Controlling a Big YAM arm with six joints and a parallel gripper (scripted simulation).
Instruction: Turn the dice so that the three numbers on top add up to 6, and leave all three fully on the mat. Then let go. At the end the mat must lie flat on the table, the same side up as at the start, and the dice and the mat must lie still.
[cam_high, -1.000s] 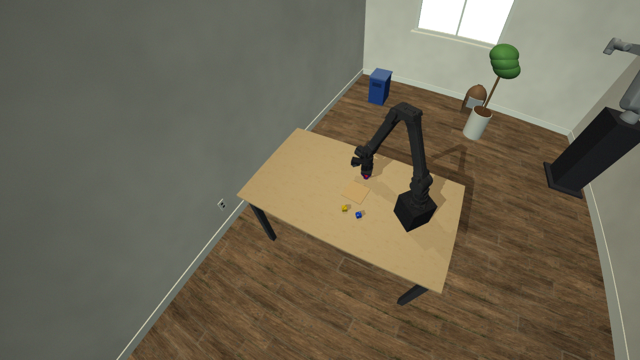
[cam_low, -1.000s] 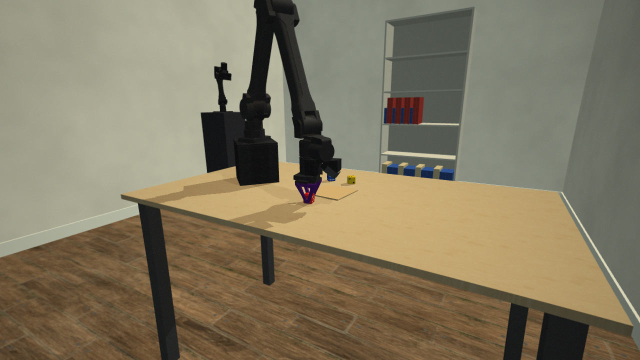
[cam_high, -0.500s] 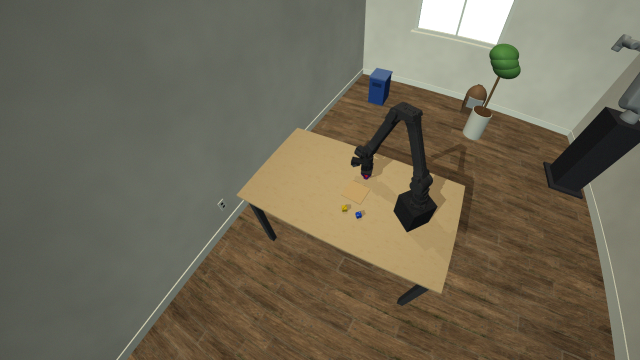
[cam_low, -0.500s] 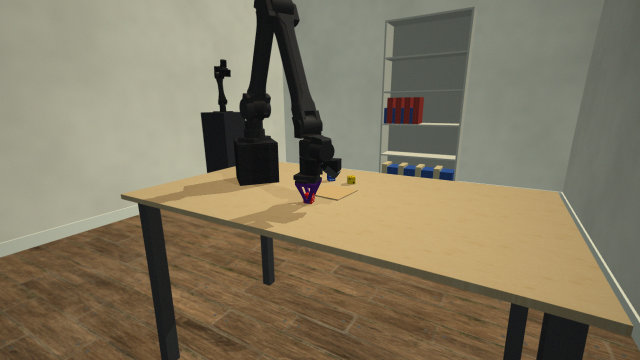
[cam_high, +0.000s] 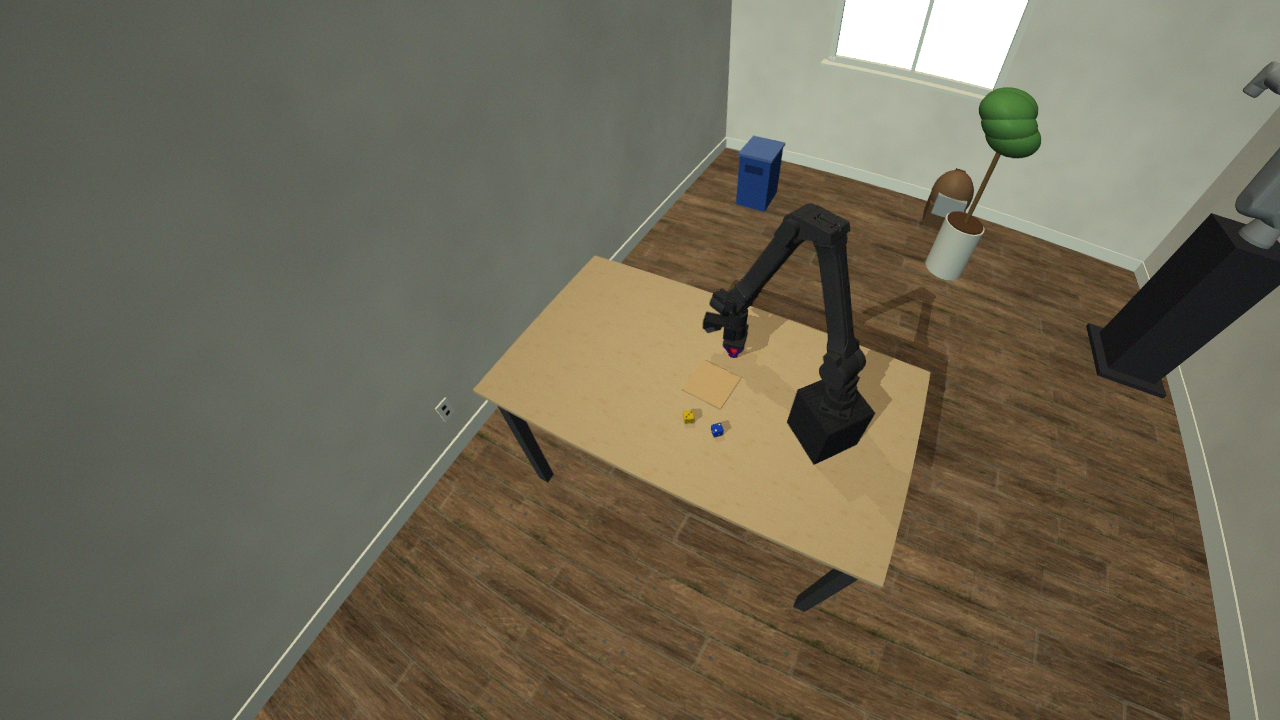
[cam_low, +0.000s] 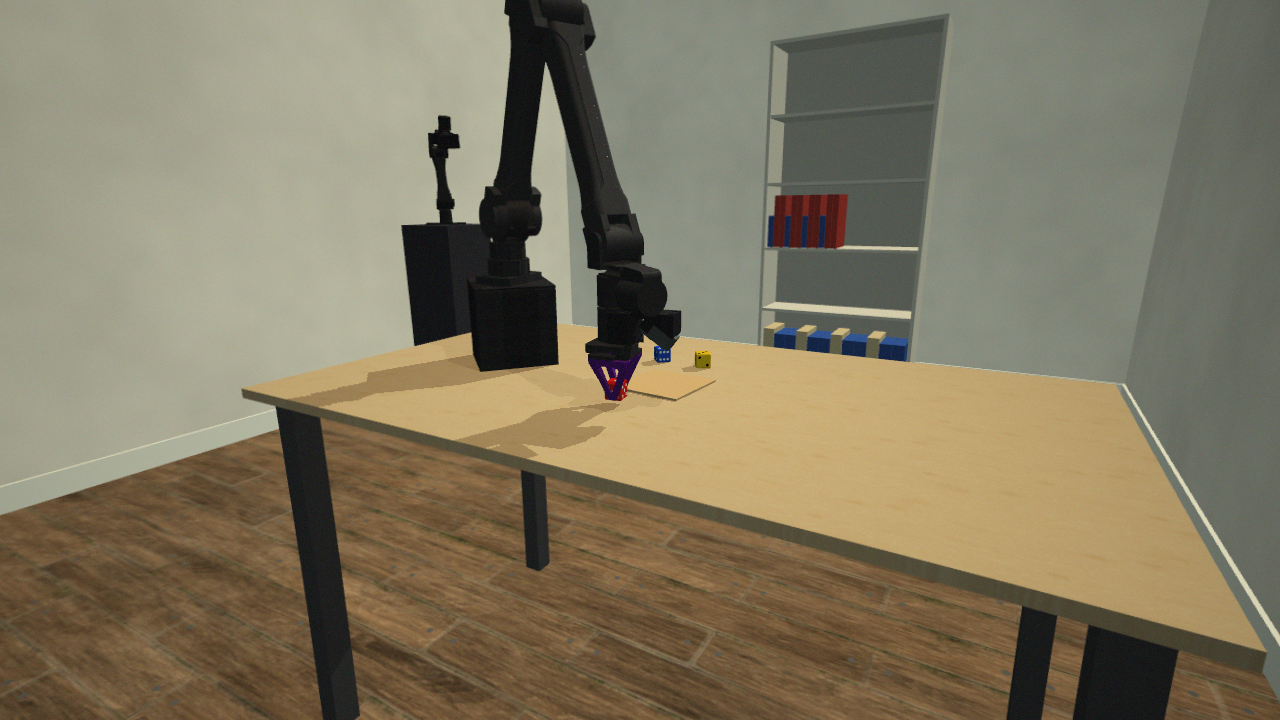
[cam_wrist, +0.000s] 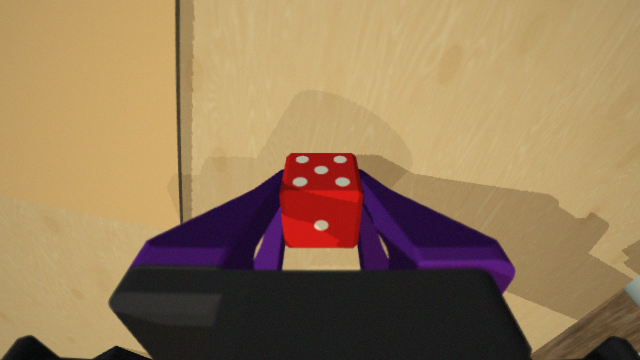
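The tan mat lies 14 cm to the left of my hand, 2 cm below it and 2 cm ahead of it. From my hand the other things lie so: blue die 30 cm to the left, 5 cm behind, 1 cm below; red die 1 cm above; yellow die 29 cm to the left, 4 cm ahead, 1 cm below.
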